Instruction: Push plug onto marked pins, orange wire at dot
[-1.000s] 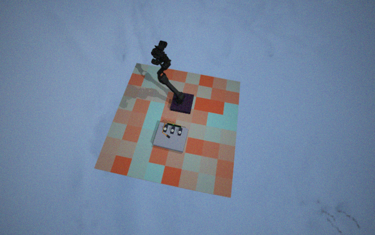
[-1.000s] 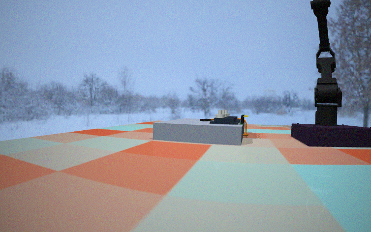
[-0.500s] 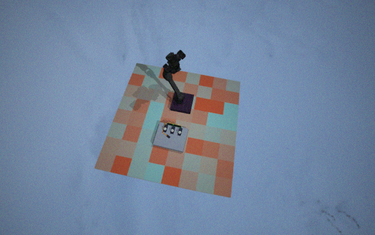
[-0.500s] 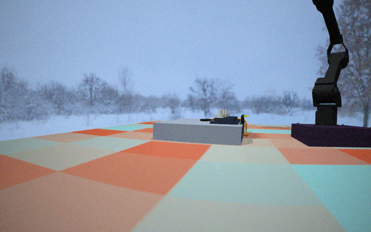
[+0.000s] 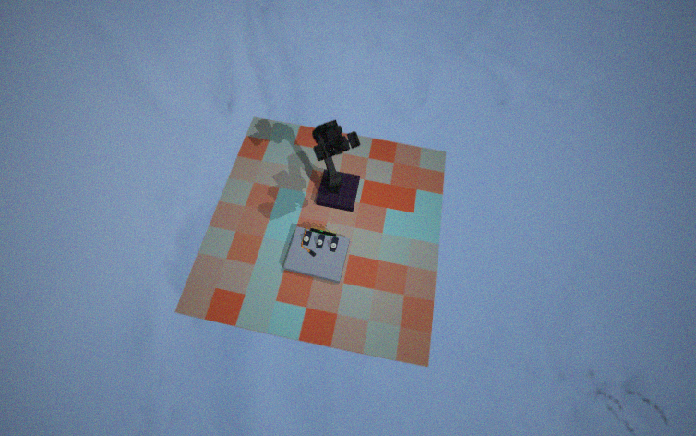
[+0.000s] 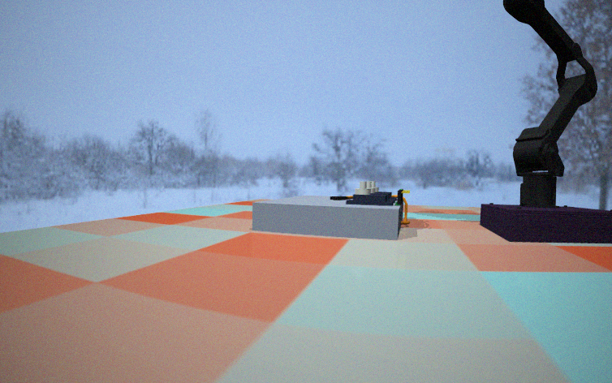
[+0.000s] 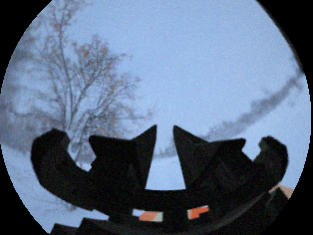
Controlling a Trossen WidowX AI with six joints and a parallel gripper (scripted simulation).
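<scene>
Right now my gripper tip is 650 mm above the grey holder, 280 mm short of it and 40 mm to the left of it. Also, from my gripper tip: green band 600 mm below, 120 mm ahead, 50 mm to the right.
</scene>
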